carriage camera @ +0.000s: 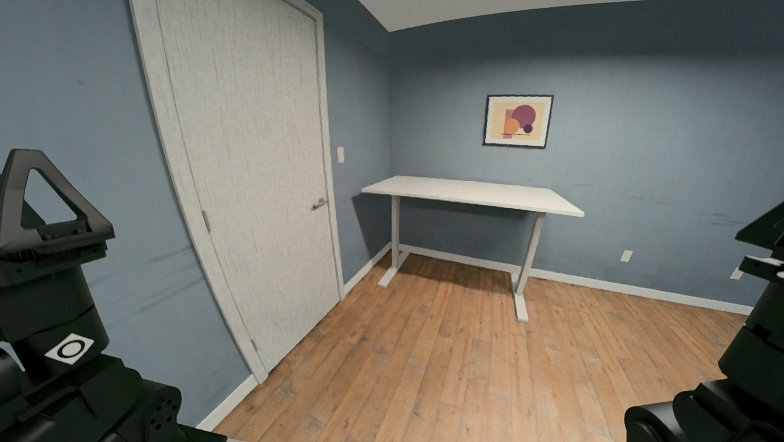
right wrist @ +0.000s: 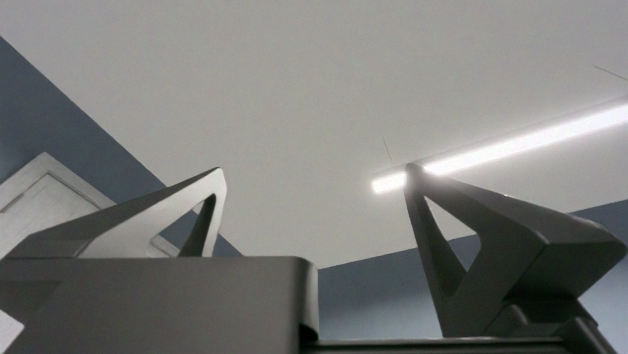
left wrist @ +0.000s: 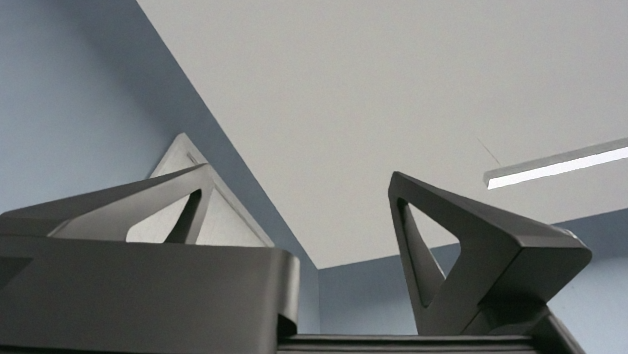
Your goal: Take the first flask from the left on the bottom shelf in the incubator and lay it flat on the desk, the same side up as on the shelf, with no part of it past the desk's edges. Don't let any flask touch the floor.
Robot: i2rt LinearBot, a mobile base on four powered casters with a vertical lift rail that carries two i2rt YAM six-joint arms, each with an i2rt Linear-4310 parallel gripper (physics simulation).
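Frame: origin at the left arm's base, x ahead, y left, z up, level; metres.
Where they show: left gripper, fingertip midpoint: (left wrist: 301, 177); right gripper, fingertip midpoint: (right wrist: 313, 175).
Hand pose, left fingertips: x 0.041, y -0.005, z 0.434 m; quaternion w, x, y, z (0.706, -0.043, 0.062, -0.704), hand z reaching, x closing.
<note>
After its pixels a point has its place.
The desk (carriage camera: 472, 192) @[z 0.074, x 1.479, y -0.885 m], with a white top and grey legs, stands in the far corner in the carriage camera. The incubator and its flasks do not show in these views. My left gripper (left wrist: 301, 177) @[z 0.434, x 0.041, y -0.005 m] is open and empty, with its fingers wide apart and pointing up toward the ceiling; in the carriage camera part of it shows at the left edge. My right gripper (right wrist: 313, 175) @[z 0.438, x 0.024, y -0.679 m] is open and empty too, also pointing up; in the carriage camera part of it shows at the right edge. Both are far from the desk.
A closed white door (carriage camera: 258, 181) @[z 0.263, x 0.867, y 0.364 m] with a handle is in the wall at the left. A framed picture (carriage camera: 518, 121) @[z 0.649, x 1.864, y -1.378 m] hangs above the desk. The wooden floor (carriage camera: 439, 351) @[z -0.876, x 0.861, y -0.619 m] runs from the front of the view to the desk's feet. A ceiling lamp (left wrist: 560, 168) @[z 1.201, x 0.658, y -1.257 m] (right wrist: 525, 143) @[z 1.201, x 0.547, y -1.532 m] shows overhead.
</note>
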